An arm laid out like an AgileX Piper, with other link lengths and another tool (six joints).
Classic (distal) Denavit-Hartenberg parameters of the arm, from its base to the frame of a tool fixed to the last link. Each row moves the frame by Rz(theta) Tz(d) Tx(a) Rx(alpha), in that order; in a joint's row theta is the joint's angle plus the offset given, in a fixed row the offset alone. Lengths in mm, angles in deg.
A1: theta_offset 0; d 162.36; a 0; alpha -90
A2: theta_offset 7.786; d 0; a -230.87; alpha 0
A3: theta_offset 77.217; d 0; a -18.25; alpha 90
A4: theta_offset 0; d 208.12; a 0; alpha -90
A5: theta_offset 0; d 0; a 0; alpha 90
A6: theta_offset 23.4; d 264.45; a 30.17; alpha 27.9
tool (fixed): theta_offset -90; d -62.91; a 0; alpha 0
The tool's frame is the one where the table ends.
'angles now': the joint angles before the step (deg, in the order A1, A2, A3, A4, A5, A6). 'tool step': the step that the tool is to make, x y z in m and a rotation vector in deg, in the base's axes. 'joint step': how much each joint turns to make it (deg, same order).
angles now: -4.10 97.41 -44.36 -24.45 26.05 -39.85
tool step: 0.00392 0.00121 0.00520 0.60 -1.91 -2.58
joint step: 0.00 -1.21 -0.11 -0.31 0.00 3.01
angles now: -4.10 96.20 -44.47 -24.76 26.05 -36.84
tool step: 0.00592 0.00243 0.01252 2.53 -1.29 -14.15
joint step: 0.00 -0.35 -4.29 0.94 6.63 12.43
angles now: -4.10 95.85 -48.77 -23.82 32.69 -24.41
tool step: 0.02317 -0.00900 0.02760 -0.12 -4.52 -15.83
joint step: 0.00 0.00 -8.31 -2.83 8.72 15.91
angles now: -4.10 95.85 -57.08 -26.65 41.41 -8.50
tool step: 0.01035 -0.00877 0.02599 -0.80 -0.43 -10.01
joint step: 0.00 1.08 -9.02 -0.16 10.73 6.53
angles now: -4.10 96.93 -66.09 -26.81 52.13 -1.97
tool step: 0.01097 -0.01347 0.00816 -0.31 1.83 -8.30
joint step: -1.66 5.30 -9.59 0.32 8.25 3.46
